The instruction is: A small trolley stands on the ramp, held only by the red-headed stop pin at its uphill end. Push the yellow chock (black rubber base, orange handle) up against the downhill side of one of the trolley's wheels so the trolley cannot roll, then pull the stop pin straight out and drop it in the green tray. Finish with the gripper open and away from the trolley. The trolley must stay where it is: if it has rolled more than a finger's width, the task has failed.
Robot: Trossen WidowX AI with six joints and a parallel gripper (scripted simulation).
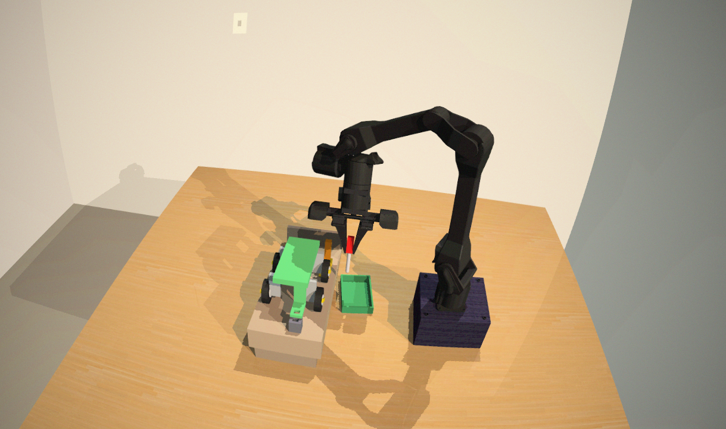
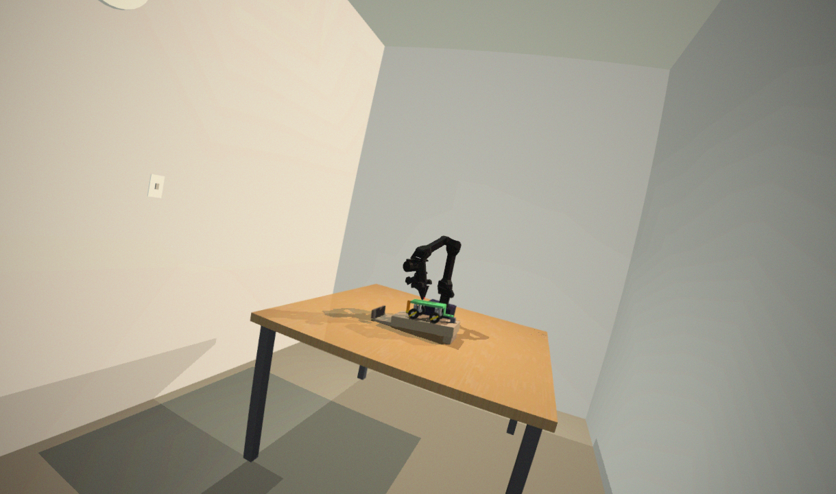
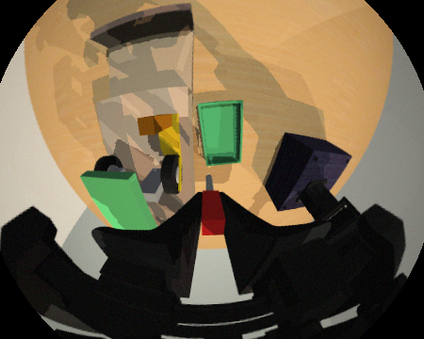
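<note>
The green tray is 15 cm below my gripper tip, 3 cm behind it and 1 cm to the right of it. Also, from my gripper tip: yellow chock: 6 cm below, 5 cm ahead, 3 cm to the right; then red-headed stop pin: right at my gripper tip; then green-topped trolley: 10 cm ahead, 7 cm to the left, 3 cm below.
</note>
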